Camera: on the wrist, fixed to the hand. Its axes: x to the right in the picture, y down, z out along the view.
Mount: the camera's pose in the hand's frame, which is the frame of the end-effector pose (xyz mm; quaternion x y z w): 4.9 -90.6 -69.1 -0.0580 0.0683 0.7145 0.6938
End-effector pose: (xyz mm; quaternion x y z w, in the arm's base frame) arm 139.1 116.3 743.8 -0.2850 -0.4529 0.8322 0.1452
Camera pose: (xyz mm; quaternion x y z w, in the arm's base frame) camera 175.6 214.7 788.4 0.5866 0.1489 -0.6354 0.4795
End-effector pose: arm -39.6 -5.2 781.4 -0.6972 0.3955 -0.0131 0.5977
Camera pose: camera -21.6 -67.3 875.3 -0.2349 0.8142 0.3933 0.3566
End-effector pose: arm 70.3 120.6 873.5 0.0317 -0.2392 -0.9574 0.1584
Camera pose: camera 49.0 163.8 770.1 -0.0927 -0.1223 -0.5628 0.8122
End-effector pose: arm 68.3 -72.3 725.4 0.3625 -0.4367 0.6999 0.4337
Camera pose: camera 141.3 15.1 732.0 0.1335 0.5730 -0.7949 0.1483
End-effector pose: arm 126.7 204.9 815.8 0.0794 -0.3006 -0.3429 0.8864
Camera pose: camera 119.4 129.0 731.0 -0.1877 -0.1849 0.3834 0.8852
